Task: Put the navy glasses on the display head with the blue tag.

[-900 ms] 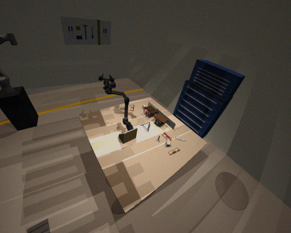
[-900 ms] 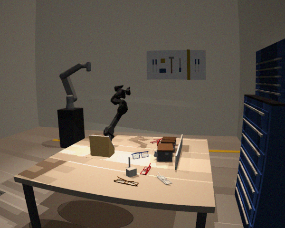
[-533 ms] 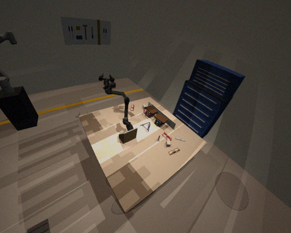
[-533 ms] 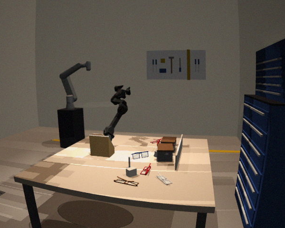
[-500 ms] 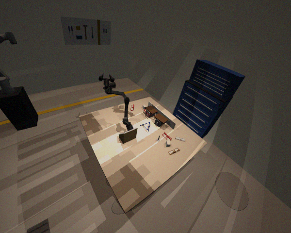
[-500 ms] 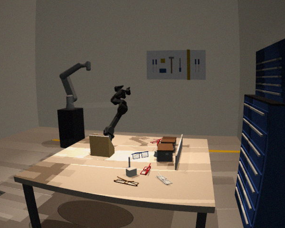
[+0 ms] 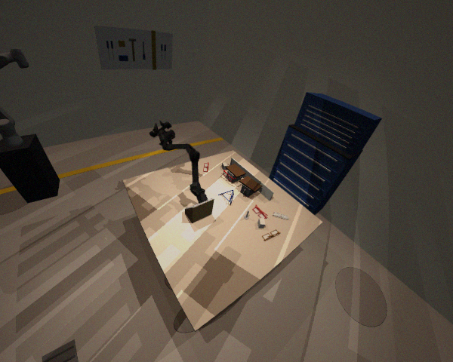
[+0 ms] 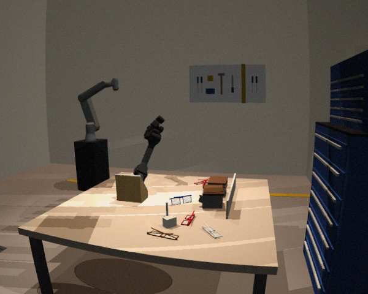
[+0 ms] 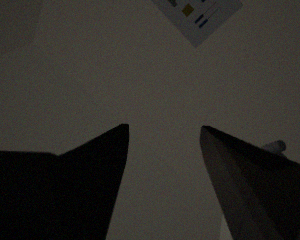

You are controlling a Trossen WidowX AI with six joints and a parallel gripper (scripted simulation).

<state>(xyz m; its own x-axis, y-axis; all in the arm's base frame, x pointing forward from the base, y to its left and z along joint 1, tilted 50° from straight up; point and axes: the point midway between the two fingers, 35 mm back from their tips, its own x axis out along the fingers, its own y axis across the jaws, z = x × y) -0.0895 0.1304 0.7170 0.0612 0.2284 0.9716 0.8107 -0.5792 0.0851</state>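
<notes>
Now: gripper tip 590 mm short of the dark display head, 640 mm to the left of it and 430 mm above it. Also, from my gripper tip: upright panel (710 mm ahead, 520 mm to the right, 430 mm below).
</notes>
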